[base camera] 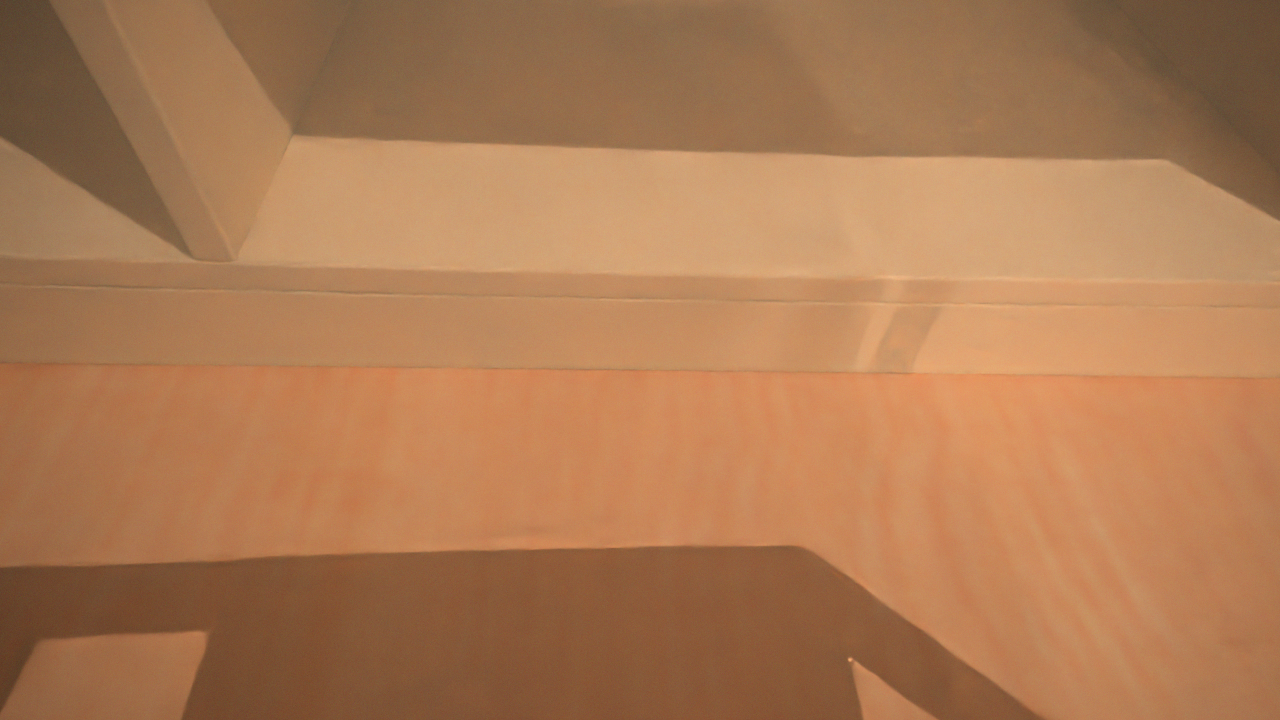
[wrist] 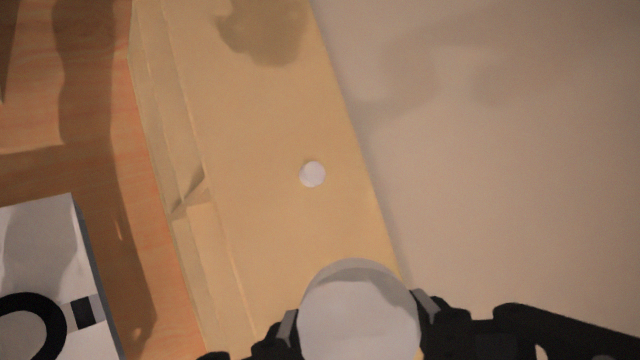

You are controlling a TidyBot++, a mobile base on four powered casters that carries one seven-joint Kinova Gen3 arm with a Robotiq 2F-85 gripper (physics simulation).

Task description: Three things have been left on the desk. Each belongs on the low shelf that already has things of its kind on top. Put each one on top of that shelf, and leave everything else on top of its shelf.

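Seen in the pictures: gripper, fingertip midpoint: (wrist: 356,320); arm's base, link origin: (wrist: 19,335).
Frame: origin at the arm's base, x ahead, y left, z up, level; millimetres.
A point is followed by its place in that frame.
Observation:
My gripper (wrist: 356,320) @[x 289, y 4, z 693 mm] is shut on a pale grey-white thing with a round top, at the bottom of the wrist view. A low, light wooden shelf (wrist: 280,115) @[x 572, y 267, z 213 mm] runs down the middle of the wrist view. The held thing overlaps the lower part of its top in that view; the gap beneath it cannot be judged. A small white round thing (wrist: 312,174) @[x 587, y 125, z 237 mm] is on the shelf top, ahead of the gripper. In the base view, the lower board and upright divider of a low shelf (base camera: 626,210) @[x 433, y -32, z -318 mm] show close ahead. The desk does not show in either view.
The white robot base (wrist: 40,240) @[x 75, y 166, z -14 mm], with a black ring, is at the lower left of the wrist view. Orange-brown wood floor (base camera: 537,456) @[x 324, y 16, z -397 mm] (wrist: 150,240) @[x 318, y 123, z -396 mm] lies between base and shelf. A plain beige wall (wrist: 500,200) @[x 806, y -38, z 480 mm] is beyond the shelf. Shadows fall across floor and shelf.

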